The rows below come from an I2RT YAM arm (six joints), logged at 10 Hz.
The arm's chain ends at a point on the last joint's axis. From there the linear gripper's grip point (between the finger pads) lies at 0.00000 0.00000 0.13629 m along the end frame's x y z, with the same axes.
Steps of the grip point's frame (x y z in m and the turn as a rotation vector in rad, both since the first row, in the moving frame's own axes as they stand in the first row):
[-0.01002 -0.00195 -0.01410 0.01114 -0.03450 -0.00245]
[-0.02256 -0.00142 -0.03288 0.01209 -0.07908 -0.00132]
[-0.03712 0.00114 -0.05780 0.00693 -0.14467 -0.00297]
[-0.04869 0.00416 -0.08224 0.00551 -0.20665 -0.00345]
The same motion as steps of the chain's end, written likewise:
[-0.00532 -0.00044 -0.01401 0.01114 -0.03450 -0.00245]
[-0.01179 0.00022 -0.03244 0.01209 -0.07908 -0.00132]
[-0.01747 0.00205 -0.05637 0.00693 -0.14467 -0.00297]
[-0.02072 0.00486 -0.07934 0.00551 -0.20665 -0.00345]

